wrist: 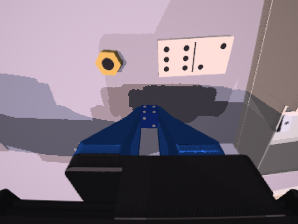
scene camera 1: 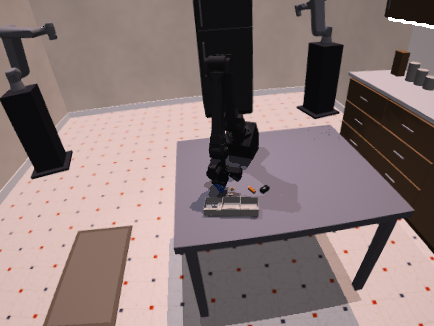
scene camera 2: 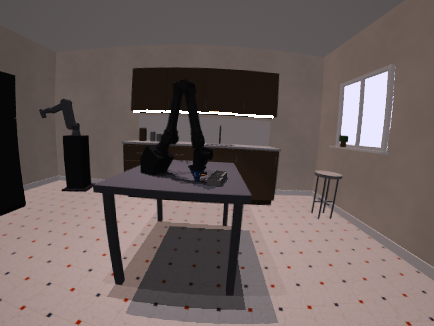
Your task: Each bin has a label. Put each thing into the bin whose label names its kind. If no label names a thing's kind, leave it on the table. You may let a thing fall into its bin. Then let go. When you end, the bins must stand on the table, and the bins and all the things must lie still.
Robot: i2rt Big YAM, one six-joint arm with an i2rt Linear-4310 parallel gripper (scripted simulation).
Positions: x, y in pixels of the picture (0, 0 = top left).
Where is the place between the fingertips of the gripper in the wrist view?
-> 149, 112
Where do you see a white domino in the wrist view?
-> At 209, 54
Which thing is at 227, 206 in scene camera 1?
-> A bin.
